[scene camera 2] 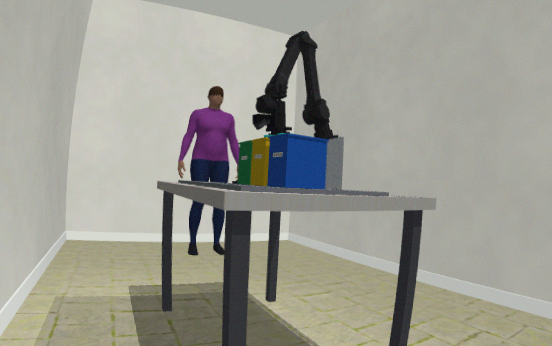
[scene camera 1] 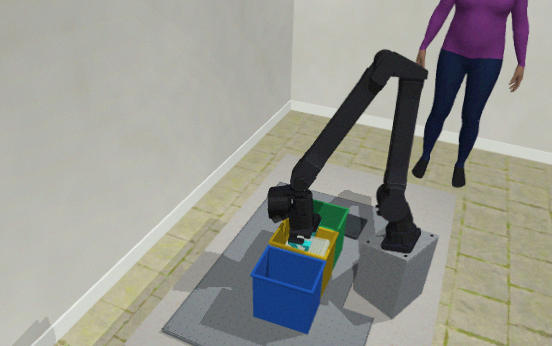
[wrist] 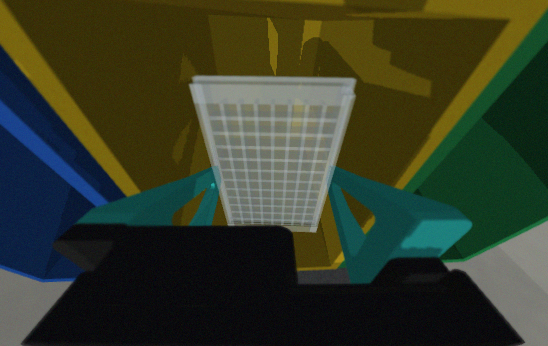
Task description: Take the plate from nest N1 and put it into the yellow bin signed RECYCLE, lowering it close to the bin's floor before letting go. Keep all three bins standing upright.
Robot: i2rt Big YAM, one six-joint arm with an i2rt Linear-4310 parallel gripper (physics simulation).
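Places are measured from the arm's base along level axes (x left, y ahead, z down), in metres.
Where they show: gripper, fingertip midpoint: [scene camera 1: 306,247] [wrist: 273,172]; arm's base at its link origin: [scene camera 1: 401,240].
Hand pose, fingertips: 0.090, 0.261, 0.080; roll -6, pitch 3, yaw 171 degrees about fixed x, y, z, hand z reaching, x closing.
Each offset is from my fingertips to the centre of the thing, as dx, dy, dz. "*": to the spot under its first point.
The clear plate @[+0.001, +0.002, -0.006] [scene camera 1: 320,246] [wrist: 275,155], with a grid of wells, is level between the teal fingers. My gripper [scene camera 1: 301,243] [wrist: 273,172] is shut on its two long sides. It holds the plate inside the mouth of the yellow bin @[+0.006, +0.007, +0.045] [scene camera 1: 328,272] [scene camera 2: 259,170] [wrist: 72,125], a little below the rim in scene camera 1. The bin's inner floor lies below the plate. In scene camera 2 the plate and most of the fingers are hidden behind the bins. The yellow bin stands upright; its sign is too small to read.
The blue bin @[+0.144, -0.016, +0.045] [scene camera 1: 285,305] [scene camera 2: 306,162] [wrist: 30,215] and the green bin @[-0.123, +0.025, +0.045] [scene camera 1: 341,240] [scene camera 2: 244,170] [wrist: 480,190] stand upright, close on either side. A dark flat piece @[* -0.324, -0.052, +0.123] [scene camera 1: 356,226] lies beside the green bin. The arm's grey pedestal [scene camera 1: 390,280] stands at the right. A person stands behind.
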